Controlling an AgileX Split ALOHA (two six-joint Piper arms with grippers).
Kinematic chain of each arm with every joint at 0, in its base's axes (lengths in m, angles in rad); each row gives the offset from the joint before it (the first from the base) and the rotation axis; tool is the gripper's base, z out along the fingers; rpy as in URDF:
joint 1: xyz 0 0 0.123 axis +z
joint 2: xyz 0 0 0 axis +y
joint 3: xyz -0.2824 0 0.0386 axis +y
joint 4: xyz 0.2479 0 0.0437 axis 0.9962 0 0.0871
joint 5: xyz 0 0 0 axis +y
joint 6: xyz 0.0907 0 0.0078 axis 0.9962 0 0.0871
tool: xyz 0 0 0 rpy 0 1.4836 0
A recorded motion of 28 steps. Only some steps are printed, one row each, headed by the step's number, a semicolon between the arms.
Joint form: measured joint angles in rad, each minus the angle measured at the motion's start. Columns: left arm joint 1, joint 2, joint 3, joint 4, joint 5, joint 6; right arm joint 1, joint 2, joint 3, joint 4, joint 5, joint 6.
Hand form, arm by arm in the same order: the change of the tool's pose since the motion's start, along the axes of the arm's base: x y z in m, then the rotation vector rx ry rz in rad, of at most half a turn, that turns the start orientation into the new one. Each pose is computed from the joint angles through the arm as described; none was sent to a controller.
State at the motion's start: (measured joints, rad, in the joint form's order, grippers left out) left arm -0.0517 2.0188 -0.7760 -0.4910 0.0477 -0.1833; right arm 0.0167 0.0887 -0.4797 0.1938 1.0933 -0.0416
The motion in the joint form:
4: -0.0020 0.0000 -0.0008 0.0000 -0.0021 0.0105; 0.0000 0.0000 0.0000 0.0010 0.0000 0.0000
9: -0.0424 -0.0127 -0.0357 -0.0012 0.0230 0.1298; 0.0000 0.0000 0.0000 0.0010 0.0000 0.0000
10: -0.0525 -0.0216 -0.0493 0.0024 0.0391 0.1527; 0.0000 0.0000 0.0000 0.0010 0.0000 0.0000
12: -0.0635 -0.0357 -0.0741 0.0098 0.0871 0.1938; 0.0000 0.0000 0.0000 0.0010 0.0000 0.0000
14: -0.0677 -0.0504 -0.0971 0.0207 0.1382 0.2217; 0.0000 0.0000 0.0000 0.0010 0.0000 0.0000
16: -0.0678 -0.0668 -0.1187 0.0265 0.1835 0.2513; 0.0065 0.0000 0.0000 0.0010 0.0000 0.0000
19: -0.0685 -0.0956 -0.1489 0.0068 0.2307 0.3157; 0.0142 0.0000 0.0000 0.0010 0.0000 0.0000
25: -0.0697 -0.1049 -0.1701 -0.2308 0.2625 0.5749; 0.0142 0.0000 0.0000 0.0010 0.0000 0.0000
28: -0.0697 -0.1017 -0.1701 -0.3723 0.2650 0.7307; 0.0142 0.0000 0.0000 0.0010 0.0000 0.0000
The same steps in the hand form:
4: 0.0004 -0.0006 0.0002 0.0046 -0.0031 -0.0114; 0.0000 0.0001 0.0000 0.0009 0.0000 0.0005
9: 0.0087 -0.0151 0.0091 0.0363 -0.0345 -0.1661; 0.0000 0.0001 0.0000 0.0009 0.0000 0.0005
10: 0.0116 -0.0193 0.0138 0.0394 -0.0444 -0.2037; 0.0000 0.0001 0.0000 0.0009 0.0000 0.0005
12: 0.0152 -0.0253 0.0213 0.0383 -0.0443 -0.2698; 0.0000 0.0001 0.0000 0.0009 0.0000 0.0005
14: 0.0180 -0.0290 0.0289 0.0335 -0.0396 -0.3210; 0.0000 0.0001 0.0000 0.0009 0.0000 0.0005
16: 0.0209 -0.0311 0.0372 0.0302 -0.0408 -0.3643; -0.0001 0.0001 0.0000 0.0009 0.0000 0.0070
19: 0.0260 -0.0343 0.0518 0.0266 -0.0665 -0.4202; -0.0002 0.0002 0.0000 0.0009 0.0000 0.0147
25: 0.0313 -0.0421 0.0610 -0.0269 -0.1197 -0.4767; -0.0002 0.0002 0.0000 0.0009 0.0000 0.0147
28: 0.0329 -0.0453 0.0616 -0.0481 -0.1513 -0.5032; -0.0002 0.0002 0.0000 0.0009 0.0000 0.0147

